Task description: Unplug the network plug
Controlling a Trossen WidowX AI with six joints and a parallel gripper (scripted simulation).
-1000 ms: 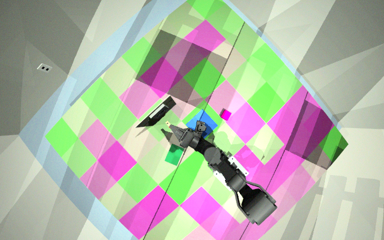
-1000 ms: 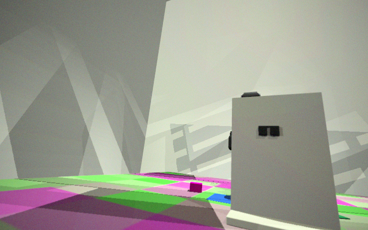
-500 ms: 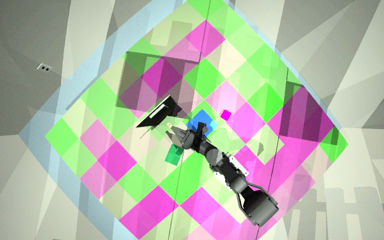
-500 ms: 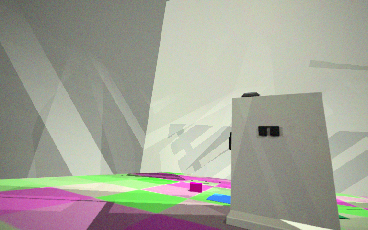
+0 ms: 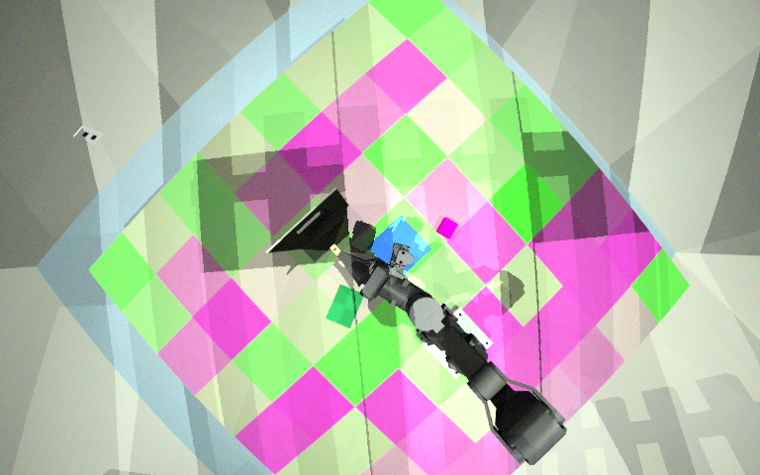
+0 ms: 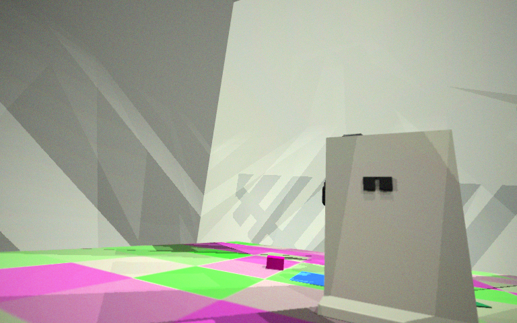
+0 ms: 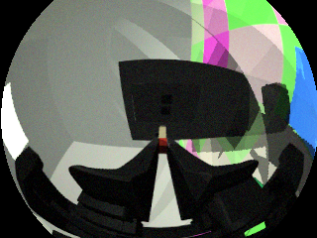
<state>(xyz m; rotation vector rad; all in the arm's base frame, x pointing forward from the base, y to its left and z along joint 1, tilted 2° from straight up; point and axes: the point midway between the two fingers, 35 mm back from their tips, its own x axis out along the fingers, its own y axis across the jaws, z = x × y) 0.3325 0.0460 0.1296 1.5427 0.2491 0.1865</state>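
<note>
My gripper tip is now 90 mm short of the grey panel and 70 mm above it.
</note>
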